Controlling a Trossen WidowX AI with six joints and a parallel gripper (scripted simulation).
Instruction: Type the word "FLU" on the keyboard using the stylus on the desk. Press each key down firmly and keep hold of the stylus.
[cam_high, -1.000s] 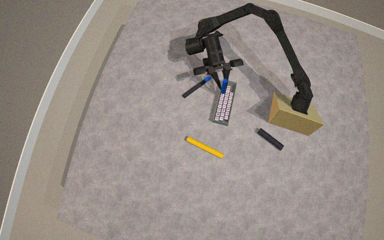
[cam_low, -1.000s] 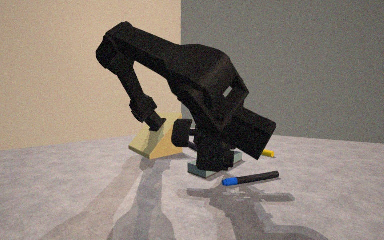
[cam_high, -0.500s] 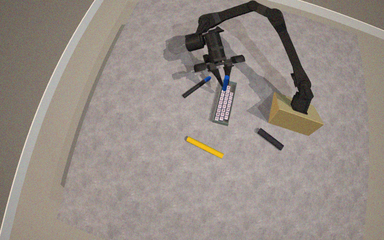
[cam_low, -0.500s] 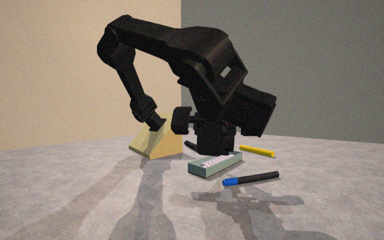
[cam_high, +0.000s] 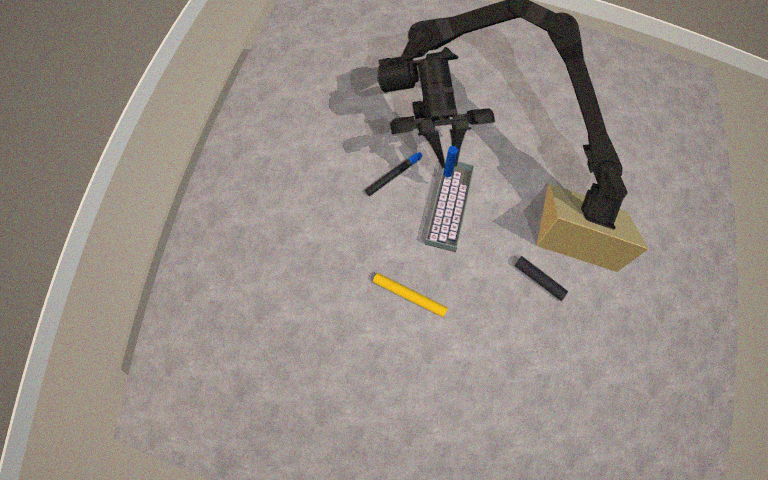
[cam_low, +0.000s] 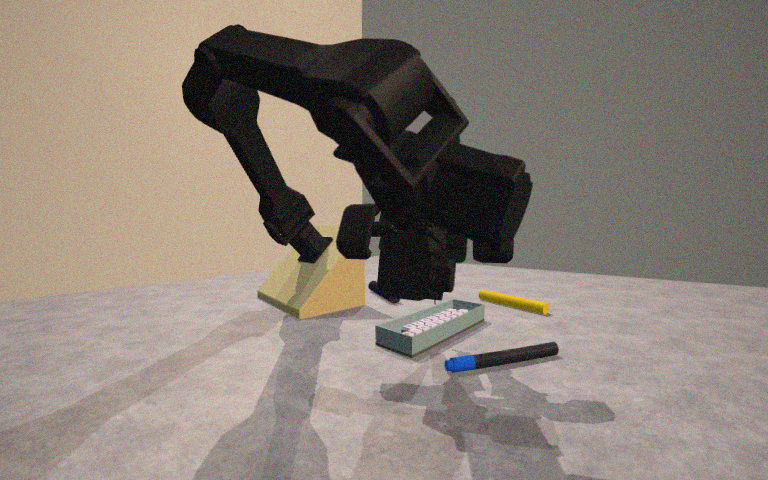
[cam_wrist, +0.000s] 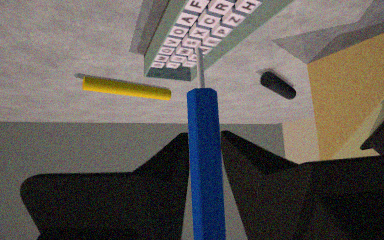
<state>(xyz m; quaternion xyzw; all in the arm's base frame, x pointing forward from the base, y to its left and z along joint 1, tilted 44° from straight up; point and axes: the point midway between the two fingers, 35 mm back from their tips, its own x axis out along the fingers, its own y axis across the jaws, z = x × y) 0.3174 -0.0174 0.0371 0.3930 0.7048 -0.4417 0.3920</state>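
Right now the blue-capped pen is 10 cm below my gripper tip, 9 cm ahead of it and 3 cm to the right of it. The rest, counted from my gripper tip: yellow stick: 22 cm to the left, 10 cm below, 1 cm ahead; blue stylus: 1 cm below; grey stylus tip: 5 cm below.
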